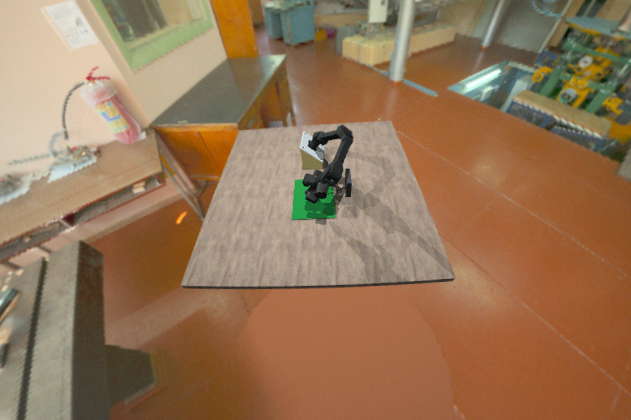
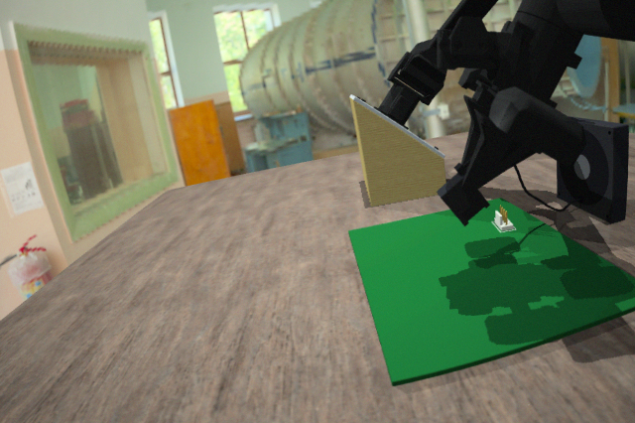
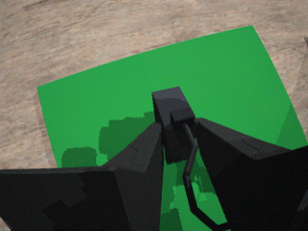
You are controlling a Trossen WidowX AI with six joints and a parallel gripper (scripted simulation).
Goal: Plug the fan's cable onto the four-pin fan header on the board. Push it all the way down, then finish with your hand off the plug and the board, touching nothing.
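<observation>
My gripper tip is now 11 cm above the green board, 4 cm past it and 2 cm to the right of it. The rest, counted from my gripper tip: black fan 22 cm to the left, 10 cm behind, 4 cm below; fan header 10 cm below, 10 cm behind, 9 cm to the left; fan plug 1 cm below.
</observation>
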